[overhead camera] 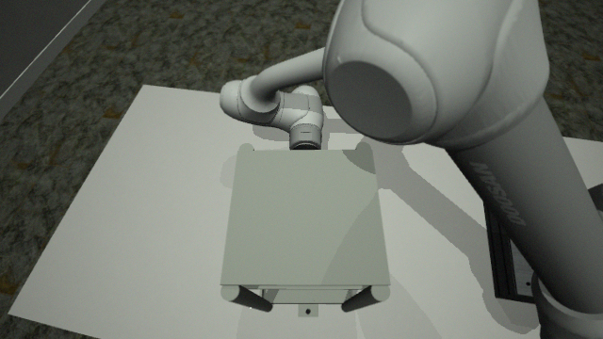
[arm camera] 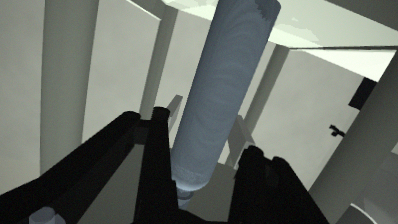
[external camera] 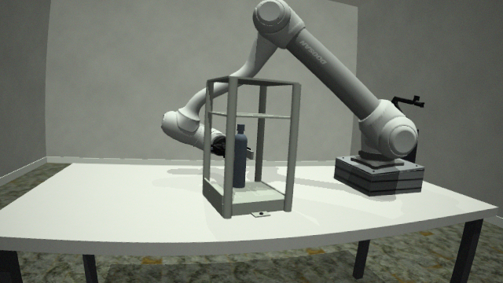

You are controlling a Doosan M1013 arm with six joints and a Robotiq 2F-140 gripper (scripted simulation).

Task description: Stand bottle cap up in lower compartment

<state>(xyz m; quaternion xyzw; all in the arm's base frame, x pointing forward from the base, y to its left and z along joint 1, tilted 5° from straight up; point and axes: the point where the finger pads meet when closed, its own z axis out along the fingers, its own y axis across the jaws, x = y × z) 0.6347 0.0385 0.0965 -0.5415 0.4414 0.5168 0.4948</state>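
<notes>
My gripper is now 10 mm past the shelving unit, 60 mm to the right of it and 50 mm below it.
</notes>
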